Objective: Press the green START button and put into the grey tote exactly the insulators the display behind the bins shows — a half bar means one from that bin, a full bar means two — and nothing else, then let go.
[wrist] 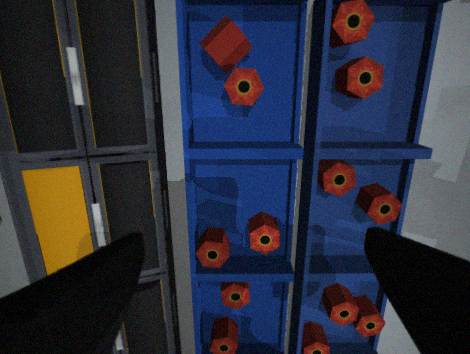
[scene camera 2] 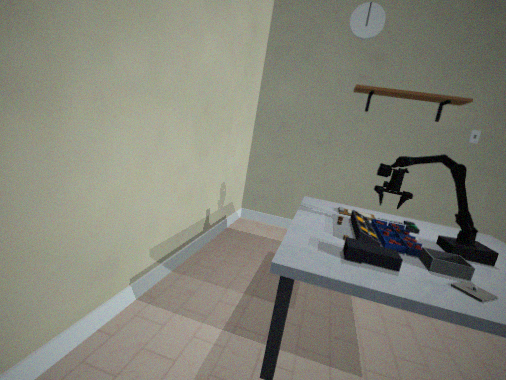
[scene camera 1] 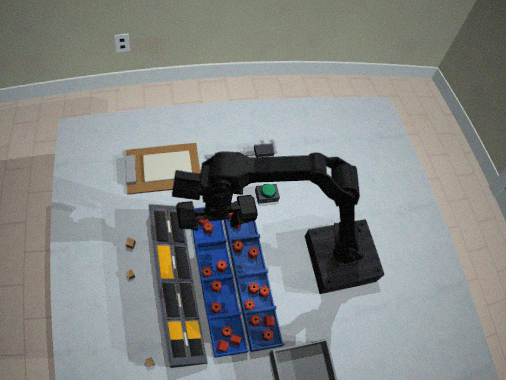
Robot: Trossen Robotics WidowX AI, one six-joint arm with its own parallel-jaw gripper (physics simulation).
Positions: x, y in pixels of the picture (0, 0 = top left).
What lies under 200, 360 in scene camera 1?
A dark display strip.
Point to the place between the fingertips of my gripper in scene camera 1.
214, 227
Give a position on a dark display strip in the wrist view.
86, 156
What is my gripper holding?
Nothing.
